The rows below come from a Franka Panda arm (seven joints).
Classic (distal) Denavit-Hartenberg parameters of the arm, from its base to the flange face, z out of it. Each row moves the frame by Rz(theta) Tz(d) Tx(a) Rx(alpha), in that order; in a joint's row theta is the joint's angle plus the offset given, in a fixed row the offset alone. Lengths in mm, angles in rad.
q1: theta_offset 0  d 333  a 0  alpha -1.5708
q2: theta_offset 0  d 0  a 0  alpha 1.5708
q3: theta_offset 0  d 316  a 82.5  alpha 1.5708
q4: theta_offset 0  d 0  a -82.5  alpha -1.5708
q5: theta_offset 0  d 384  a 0  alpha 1.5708
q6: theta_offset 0  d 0  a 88  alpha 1.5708
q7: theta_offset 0  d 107  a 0  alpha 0
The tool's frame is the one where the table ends.
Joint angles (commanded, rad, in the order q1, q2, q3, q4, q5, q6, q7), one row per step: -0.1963 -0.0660 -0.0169 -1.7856 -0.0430 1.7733 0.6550; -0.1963 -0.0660 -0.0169 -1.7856 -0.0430 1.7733 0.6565; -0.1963 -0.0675 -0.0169 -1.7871 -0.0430 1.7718 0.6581; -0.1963 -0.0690 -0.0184 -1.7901 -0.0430 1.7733 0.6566; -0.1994 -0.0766 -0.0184 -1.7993 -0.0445 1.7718 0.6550; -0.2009 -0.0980 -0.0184 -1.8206 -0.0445 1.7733 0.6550; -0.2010 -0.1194 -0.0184 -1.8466 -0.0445 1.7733 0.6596; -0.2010 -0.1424 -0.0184 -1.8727 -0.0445 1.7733 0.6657; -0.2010 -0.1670 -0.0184 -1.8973 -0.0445 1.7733 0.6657; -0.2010 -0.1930 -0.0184 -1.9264 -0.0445 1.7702 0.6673
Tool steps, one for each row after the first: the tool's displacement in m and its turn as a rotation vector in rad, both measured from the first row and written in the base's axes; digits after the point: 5 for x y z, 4 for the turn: 0.00000 0.00000 0.00000 0.0001 -0.0001 -0.0015; -0.00062 0.00012 -0.00005 0.0005 0.0013 -0.0032; -0.00124 -0.00060 -0.00055 0.0005 0.0014 -0.0031; -0.00431 -0.00183 -0.00101 -0.0002 0.0048 -0.0044; -0.01107 -0.00123 0.00035 -0.0001 0.0031 -0.0058; -0.01821 0.00023 -0.00087 0.0014 0.0073 -0.0105; -0.02574 0.00184 -0.00144 0.0027 0.0099 -0.0165; -0.03356 0.00351 -0.00064 0.0032 0.0098 -0.0164; -0.04241 0.00539 -0.00179 0.0050 0.0157 -0.0180
